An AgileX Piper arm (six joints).
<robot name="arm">
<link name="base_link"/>
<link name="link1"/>
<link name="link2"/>
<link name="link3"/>
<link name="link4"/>
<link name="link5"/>
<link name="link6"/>
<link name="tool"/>
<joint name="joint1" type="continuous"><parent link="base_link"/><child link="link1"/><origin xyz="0.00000 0.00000 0.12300"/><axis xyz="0 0 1"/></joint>
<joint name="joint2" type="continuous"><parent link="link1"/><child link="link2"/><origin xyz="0.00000 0.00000 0.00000" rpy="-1.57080 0.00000 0.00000"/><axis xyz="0 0 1"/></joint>
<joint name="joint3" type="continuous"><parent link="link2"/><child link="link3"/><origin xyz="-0.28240 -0.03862 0.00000"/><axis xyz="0 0 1"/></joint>
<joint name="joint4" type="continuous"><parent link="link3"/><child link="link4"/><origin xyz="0.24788 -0.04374 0.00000" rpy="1.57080 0.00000 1.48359"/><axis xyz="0 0 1"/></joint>
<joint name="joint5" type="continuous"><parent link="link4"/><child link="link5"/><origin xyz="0.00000 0.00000 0.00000" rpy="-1.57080 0.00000 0.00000"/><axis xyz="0 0 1"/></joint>
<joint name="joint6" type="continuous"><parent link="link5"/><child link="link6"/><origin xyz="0.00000 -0.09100 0.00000" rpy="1.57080 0.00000 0.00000"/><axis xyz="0 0 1"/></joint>
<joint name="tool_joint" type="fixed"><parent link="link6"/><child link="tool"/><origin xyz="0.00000 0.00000 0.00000"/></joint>
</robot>
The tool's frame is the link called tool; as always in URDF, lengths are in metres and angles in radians. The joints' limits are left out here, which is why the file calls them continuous.
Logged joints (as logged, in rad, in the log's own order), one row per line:
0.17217 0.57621 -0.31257 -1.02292 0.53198 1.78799
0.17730 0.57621 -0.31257 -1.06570 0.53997 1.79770
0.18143 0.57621 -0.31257 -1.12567 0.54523 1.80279
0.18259 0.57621 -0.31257 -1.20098 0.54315 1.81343
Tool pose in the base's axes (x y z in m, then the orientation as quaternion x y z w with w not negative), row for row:
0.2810 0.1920 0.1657 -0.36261 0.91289 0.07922 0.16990
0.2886 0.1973 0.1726 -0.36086 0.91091 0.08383 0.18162
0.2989 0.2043 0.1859 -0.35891 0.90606 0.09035 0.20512
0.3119 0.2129 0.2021 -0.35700 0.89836 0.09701 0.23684
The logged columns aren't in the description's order. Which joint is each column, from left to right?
Columns, left to right: joint4, joint1, joint6, joint3, joint5, joint2.
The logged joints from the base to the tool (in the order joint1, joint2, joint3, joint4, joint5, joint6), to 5 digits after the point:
0.57621 1.78799 -1.02292 0.17217 0.53198 -0.31257
0.57621 1.79770 -1.06570 0.17730 0.53997 -0.31257
0.57621 1.80279 -1.12567 0.18143 0.54523 -0.31257
0.57621 1.81343 -1.20098 0.18259 0.54315 -0.31257

